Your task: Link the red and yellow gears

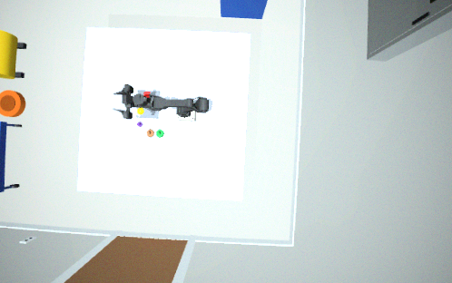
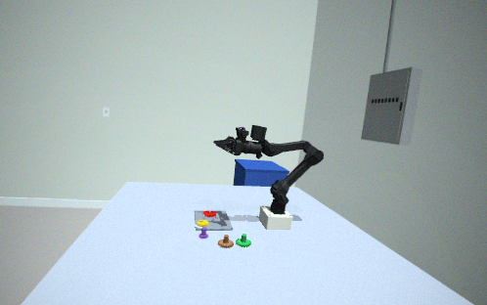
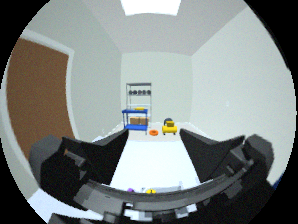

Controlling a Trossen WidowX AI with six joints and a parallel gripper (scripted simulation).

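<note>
Right now the purple gear is 3 cm ahead of my gripper tip, 9 cm to the left of it and 37 cm below it. From my gripper tip the other things lie so: yellow gear 2 cm ahead, 1 cm to the right, 37 cm below; then red gear 2 cm behind, 11 cm to the right, 37 cm below; then brown gear 5 cm behind, 16 cm to the left, 37 cm below.
</note>
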